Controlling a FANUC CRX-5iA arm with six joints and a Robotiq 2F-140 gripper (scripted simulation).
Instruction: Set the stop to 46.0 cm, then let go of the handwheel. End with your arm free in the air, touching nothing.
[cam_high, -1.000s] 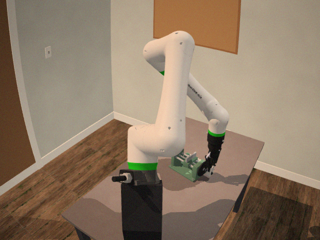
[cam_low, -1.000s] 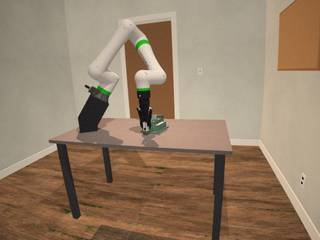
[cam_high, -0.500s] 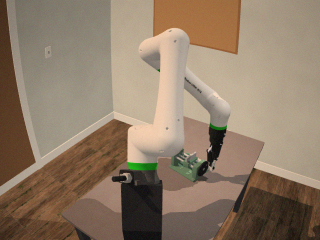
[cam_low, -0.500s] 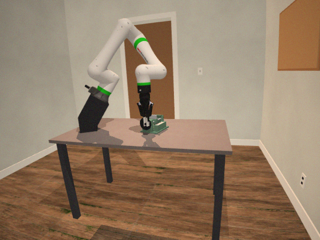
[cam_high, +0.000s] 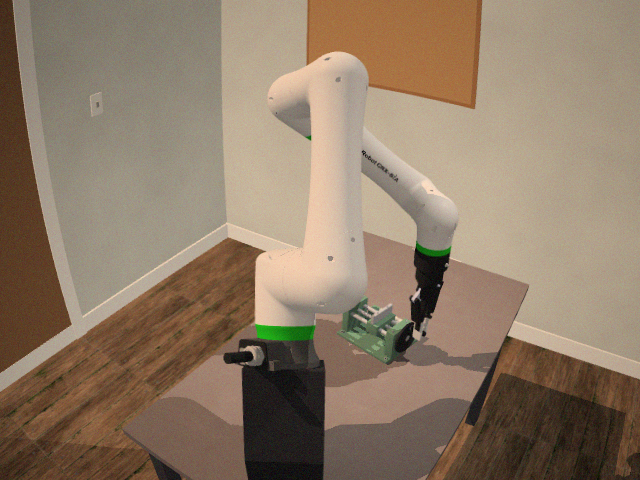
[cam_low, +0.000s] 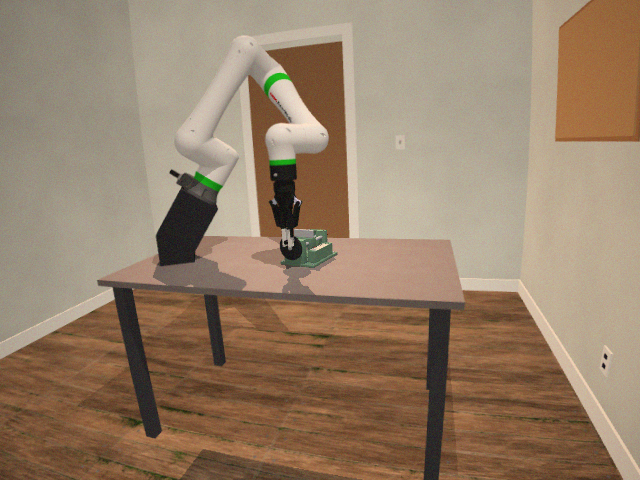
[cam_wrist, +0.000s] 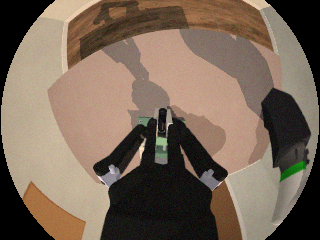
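My gripper is now 13 cm to the right of the green stop fixture and 3 cm above it. The rest, counted from my hand: black handwheel 2 cm to the left, 2 cm below.
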